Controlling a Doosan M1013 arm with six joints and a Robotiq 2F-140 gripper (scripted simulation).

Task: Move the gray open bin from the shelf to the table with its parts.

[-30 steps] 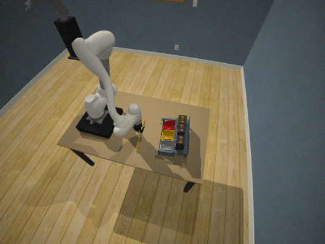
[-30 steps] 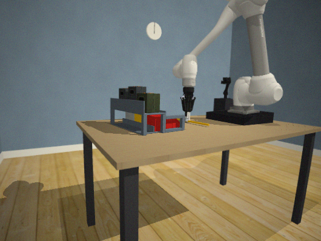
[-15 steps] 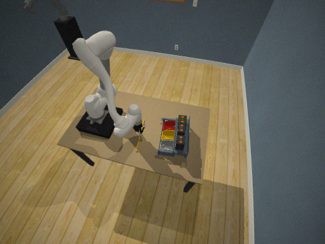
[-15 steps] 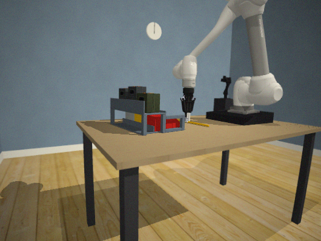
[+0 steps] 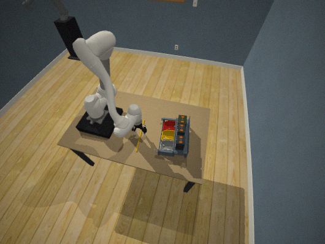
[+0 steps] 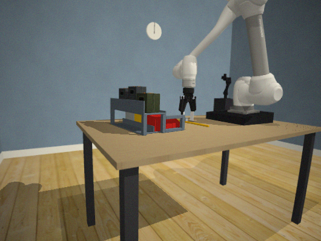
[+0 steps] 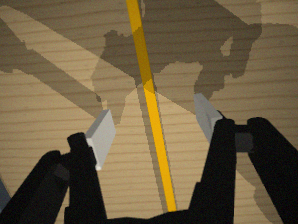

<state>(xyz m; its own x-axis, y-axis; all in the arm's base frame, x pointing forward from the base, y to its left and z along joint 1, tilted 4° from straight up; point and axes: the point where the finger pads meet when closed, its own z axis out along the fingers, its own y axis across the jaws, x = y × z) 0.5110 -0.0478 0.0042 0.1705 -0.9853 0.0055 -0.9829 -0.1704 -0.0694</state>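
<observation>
Now: the yellow strip 3 cm below my hand. Also, from my hand: yellow bin 30 cm ahead, 5 cm to the left; then gray open bin 32 cm ahead, 6 cm to the right; then red bin 28 cm ahead, 16 cm to the left.
</observation>
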